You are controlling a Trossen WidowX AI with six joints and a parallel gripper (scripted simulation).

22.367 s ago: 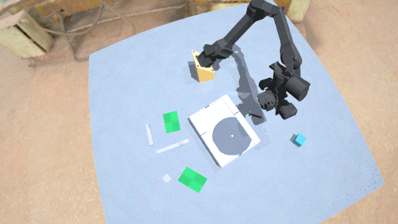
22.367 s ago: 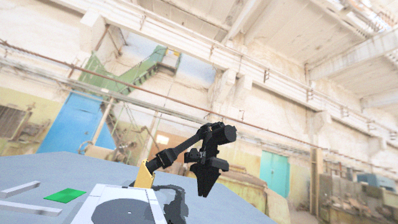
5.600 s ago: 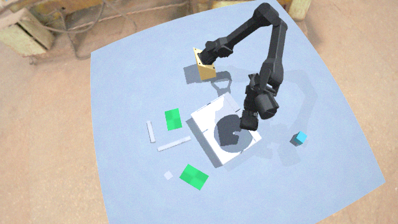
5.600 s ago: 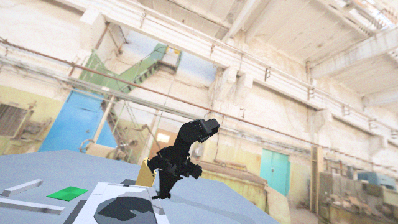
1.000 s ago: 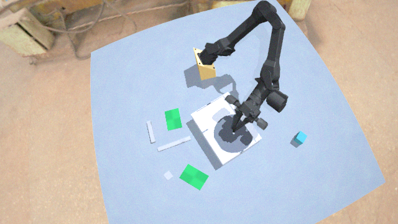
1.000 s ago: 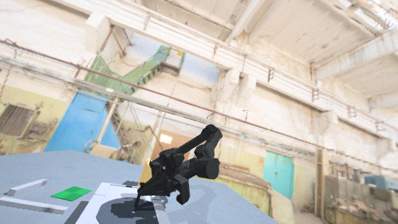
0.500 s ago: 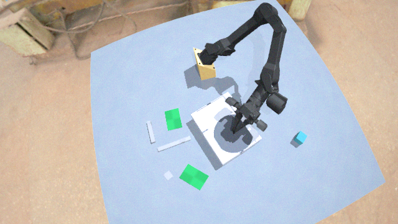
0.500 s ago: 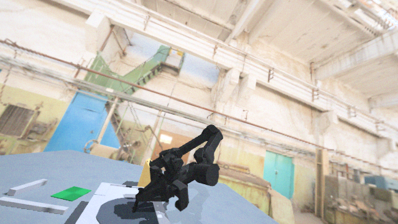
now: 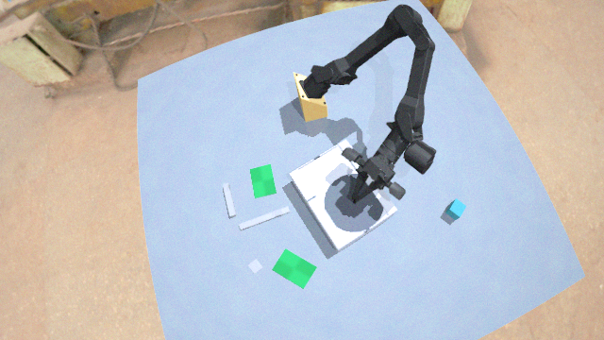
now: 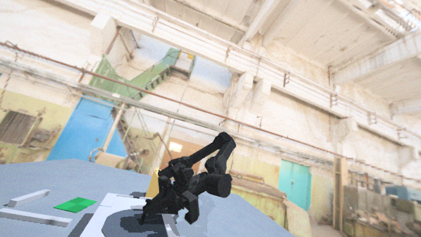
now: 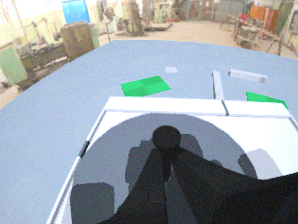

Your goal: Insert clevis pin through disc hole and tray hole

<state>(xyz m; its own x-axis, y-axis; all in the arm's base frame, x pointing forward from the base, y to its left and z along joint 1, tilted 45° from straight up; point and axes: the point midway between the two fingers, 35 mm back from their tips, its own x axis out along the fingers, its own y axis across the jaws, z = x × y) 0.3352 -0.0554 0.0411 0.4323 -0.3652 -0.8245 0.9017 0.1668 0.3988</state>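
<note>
The white steel tray lies 40 mm below my gripper tip, 40 mm behind it and 10 mm to the right of it. Round my gripper tip: cyan cube: 270 mm to the left, 150 mm ahead, 70 mm below; then steel clevis pin: right at my gripper tip; then grey aluminium disc: 30 mm below.
</note>
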